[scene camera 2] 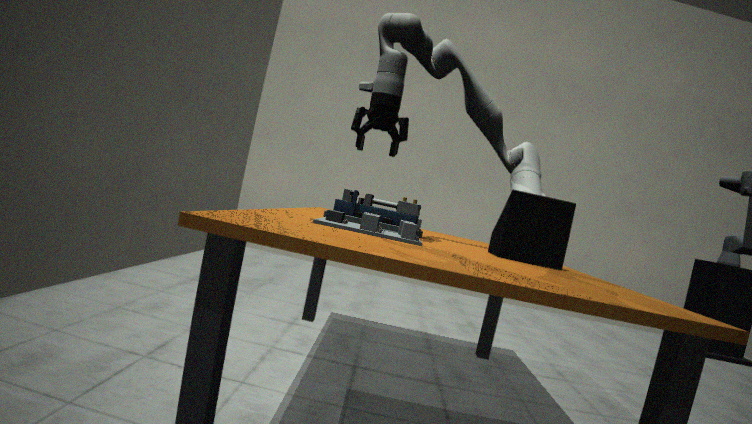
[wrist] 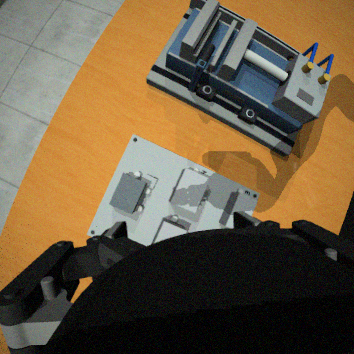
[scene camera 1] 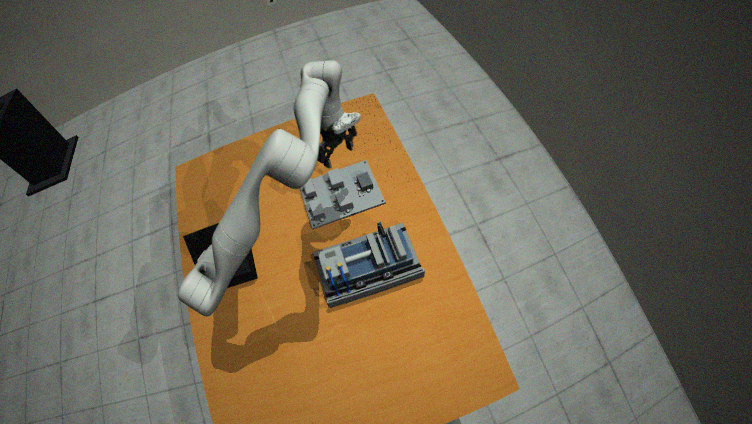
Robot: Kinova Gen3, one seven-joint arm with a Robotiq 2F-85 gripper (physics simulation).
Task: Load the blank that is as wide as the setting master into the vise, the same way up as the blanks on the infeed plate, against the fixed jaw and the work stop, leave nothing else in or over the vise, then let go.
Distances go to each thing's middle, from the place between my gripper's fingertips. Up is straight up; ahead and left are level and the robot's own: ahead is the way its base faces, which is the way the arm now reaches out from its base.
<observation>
Now: hand 18 cm above the dark block [wrist: 128, 190], 7 cm short of it and 1 cm to the right of it. From my hand the other things lie so: infeed plate [scene camera 1: 374, 198] 19 cm below, 2 cm behind.
</observation>
